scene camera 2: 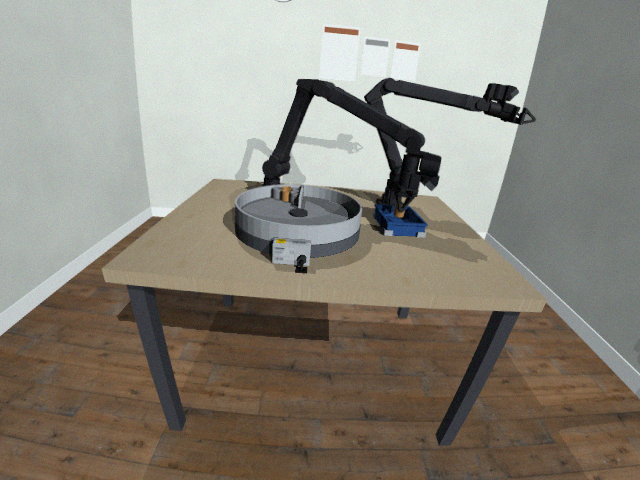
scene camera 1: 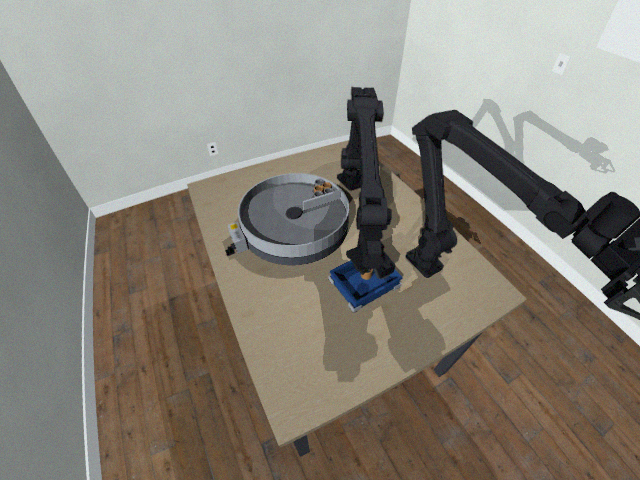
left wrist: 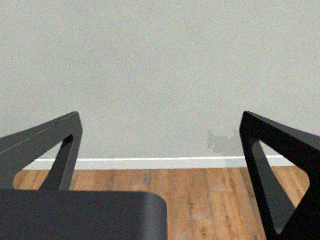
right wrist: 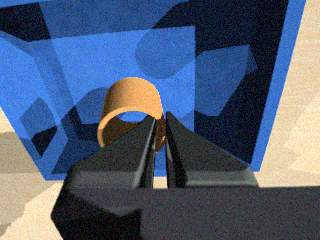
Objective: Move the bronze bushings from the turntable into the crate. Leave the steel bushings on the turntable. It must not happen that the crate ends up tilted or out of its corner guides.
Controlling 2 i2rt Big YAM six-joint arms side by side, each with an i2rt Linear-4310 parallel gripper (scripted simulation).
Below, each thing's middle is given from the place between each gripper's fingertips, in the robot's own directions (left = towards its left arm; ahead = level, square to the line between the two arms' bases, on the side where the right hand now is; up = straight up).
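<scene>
Blue crate [scene camera 1: 346,275]: my right gripper is 20 mm past it and 50 mm above it. Counted from my left hand, the crate is 560 mm to the right, 250 mm ahead and 430 mm below.
</scene>
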